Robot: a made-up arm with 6 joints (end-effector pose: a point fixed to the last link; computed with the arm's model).
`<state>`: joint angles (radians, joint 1 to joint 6).
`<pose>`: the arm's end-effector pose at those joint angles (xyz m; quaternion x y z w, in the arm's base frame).
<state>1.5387 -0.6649 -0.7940 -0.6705 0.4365 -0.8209</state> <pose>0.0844 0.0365 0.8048 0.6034 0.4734 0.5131 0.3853</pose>
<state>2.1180 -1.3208 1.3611 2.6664 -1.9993 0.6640</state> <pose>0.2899 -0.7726 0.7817 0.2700 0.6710 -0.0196 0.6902</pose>
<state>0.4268 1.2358 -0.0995 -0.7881 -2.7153 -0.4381</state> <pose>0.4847 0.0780 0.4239 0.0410 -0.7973 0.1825 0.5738</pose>
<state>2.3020 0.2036 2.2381 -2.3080 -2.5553 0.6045</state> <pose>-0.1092 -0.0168 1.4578 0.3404 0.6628 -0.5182 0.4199</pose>
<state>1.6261 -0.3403 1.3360 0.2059 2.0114 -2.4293</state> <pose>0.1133 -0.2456 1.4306 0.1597 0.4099 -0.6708 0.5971</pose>
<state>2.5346 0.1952 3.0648 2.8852 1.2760 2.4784</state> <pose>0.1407 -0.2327 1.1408 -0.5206 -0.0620 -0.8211 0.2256</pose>
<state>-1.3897 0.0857 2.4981 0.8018 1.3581 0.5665</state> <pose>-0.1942 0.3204 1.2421 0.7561 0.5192 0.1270 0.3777</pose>
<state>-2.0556 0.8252 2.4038 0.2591 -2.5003 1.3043</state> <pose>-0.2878 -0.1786 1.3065 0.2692 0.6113 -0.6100 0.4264</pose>
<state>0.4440 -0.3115 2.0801 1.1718 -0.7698 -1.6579</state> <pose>-0.4157 -0.2591 1.1916 0.6083 -0.6219 0.3466 0.3509</pose>
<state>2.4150 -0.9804 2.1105 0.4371 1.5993 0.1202</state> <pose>0.6986 -0.4079 0.7911 -0.6691 0.4760 0.5613 0.1033</pose>
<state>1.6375 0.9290 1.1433 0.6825 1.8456 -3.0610</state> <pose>0.0284 0.7524 1.0613 -0.0068 -0.5359 -0.6643 0.5211</pose>
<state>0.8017 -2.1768 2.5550 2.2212 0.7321 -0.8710</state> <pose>-0.2224 -0.1196 -0.0946 -0.4122 0.5537 0.6924 0.2098</pose>
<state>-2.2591 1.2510 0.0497 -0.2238 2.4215 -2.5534</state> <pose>-0.4891 -0.3823 0.4174 0.1656 -0.7206 0.1298 0.6606</pose>
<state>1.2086 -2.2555 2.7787 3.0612 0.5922 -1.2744</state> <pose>-0.2026 -0.1246 -0.0854 -0.7467 0.2514 0.6147 0.0372</pose>
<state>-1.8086 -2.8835 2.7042 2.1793 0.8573 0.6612</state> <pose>0.0073 -0.2652 -0.0188 -0.5592 0.5488 0.0216 0.6210</pose>
